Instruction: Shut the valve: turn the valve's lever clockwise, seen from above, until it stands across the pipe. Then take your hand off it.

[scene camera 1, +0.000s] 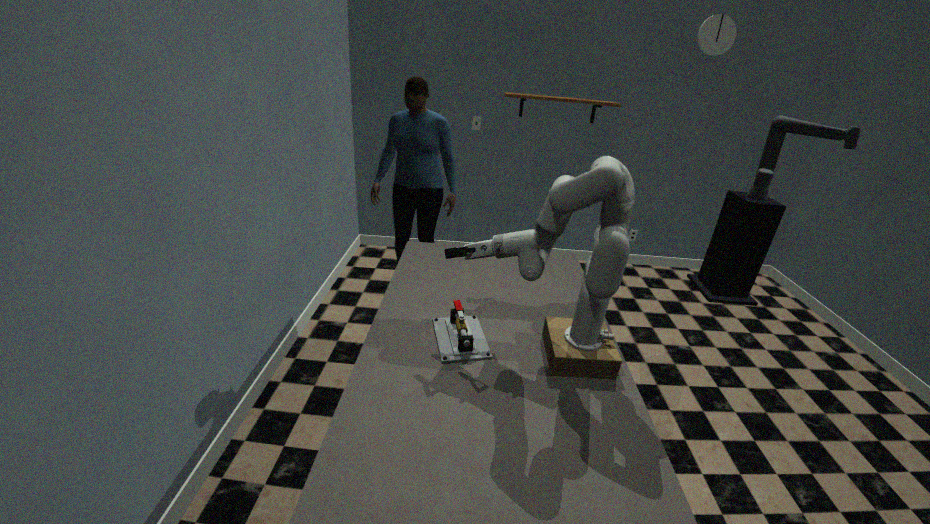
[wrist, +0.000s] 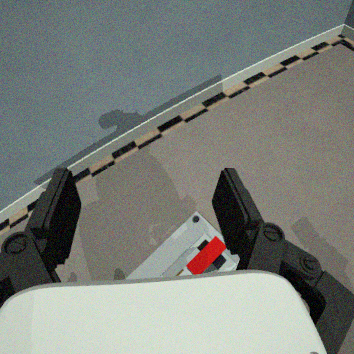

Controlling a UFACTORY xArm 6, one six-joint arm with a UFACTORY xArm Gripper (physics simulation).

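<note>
The valve (scene camera 1: 461, 325) has a brass-coloured body between dark end blocks on a light square base plate (scene camera 1: 481, 341) (wrist: 175, 241). Its red lever (scene camera 1: 457, 304) (wrist: 206, 255) points along the pipe, over the end block on the side far from scene camera 1. In the wrist view the lever is at the lower middle, and my gripper's white housing hides the rest of the valve. My gripper (scene camera 1: 459, 251) (wrist: 148, 185) is open and empty. It is held well above the table, apart from the lever, with the fingers pointing left in the scene view.
The arm stands on a wooden block (scene camera 1: 582, 361) on the table (scene camera 1: 390, 455), right of the valve. A person (scene camera 1: 419, 149) stands beyond the far table end. A wall (scene camera 1: 195, 195) runs along the left. A second arm on a black pedestal (scene camera 1: 741, 244) stands at the back right.
</note>
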